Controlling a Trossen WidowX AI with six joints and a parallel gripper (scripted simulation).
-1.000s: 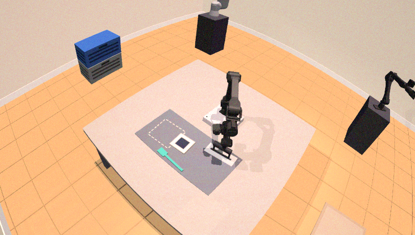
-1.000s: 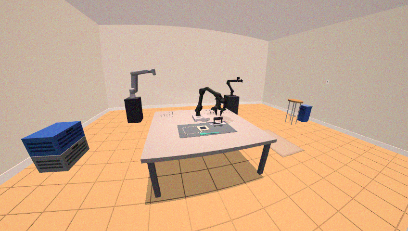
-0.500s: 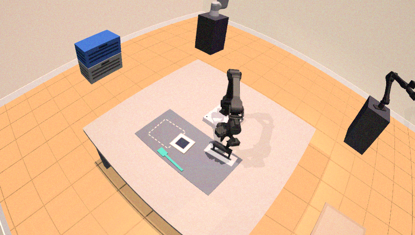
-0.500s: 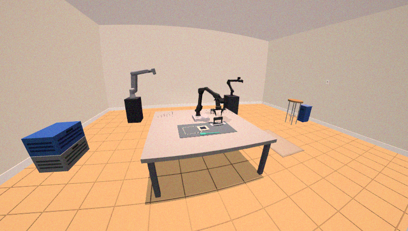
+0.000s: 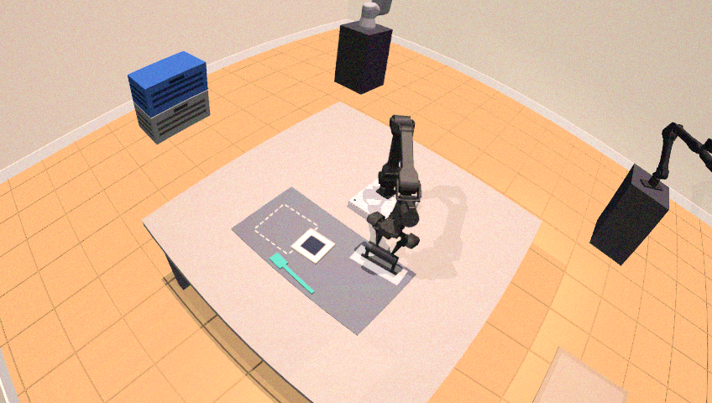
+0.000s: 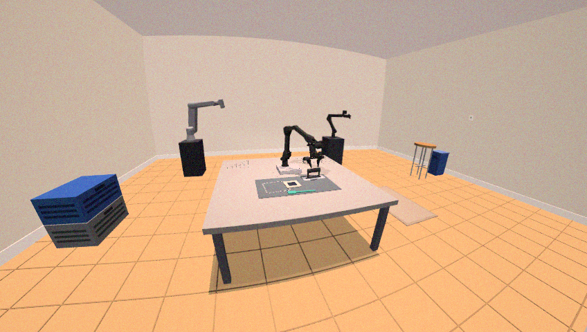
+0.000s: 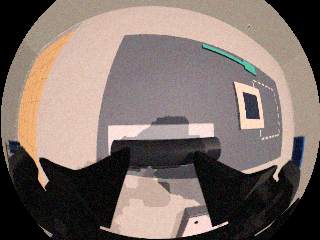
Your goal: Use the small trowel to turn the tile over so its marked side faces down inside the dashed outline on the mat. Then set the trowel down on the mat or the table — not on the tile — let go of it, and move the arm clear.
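The grey mat lies 11 cm ahead of my gripper tip, 19 cm to the right of it and 11 cm below it. From my gripper tip the other things lie so: teal trowel 25 cm ahead, 21 cm to the right, 9 cm below; tile 11 cm ahead, 23 cm to the right, 9 cm below.
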